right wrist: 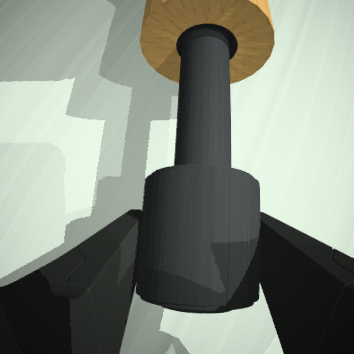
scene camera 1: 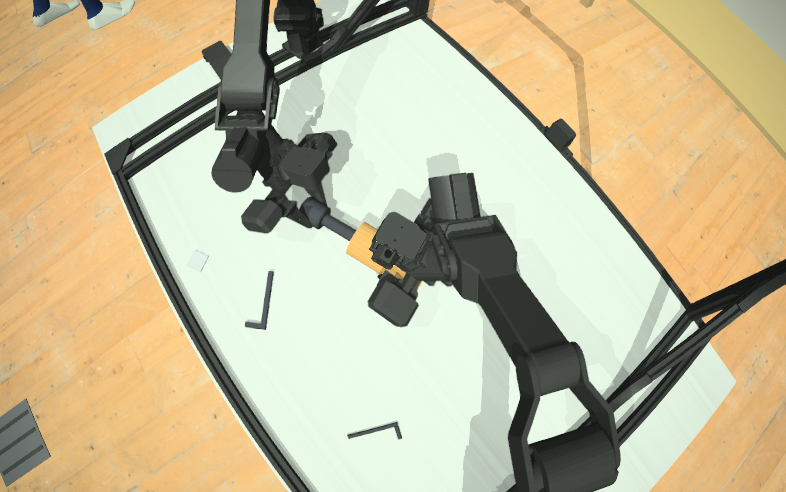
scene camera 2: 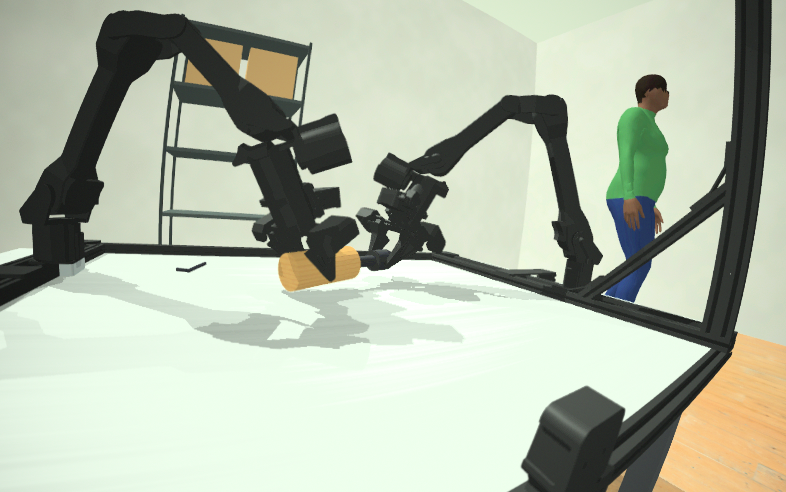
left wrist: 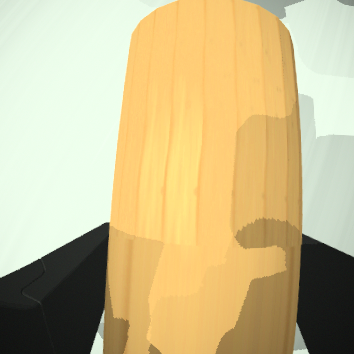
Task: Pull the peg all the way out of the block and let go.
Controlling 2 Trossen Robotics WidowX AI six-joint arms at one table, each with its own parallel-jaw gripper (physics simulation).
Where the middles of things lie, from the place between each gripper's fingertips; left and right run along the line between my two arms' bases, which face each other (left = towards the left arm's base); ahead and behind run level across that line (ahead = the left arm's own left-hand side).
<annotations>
The wooden cylinder block [scene camera 2: 296, 272] is 1 cm above my left hand. Round my left hand: dark peg [scene camera 1: 318, 214]: 8 cm to the right, 7 cm ahead, 2 cm above.
Right now the dark peg is 20 mm behind my right hand, 30 mm to the left of it and 10 mm above it. From my right hand the other things lie so: wooden cylinder block (80 mm behind, 100 mm to the left).
</annotations>
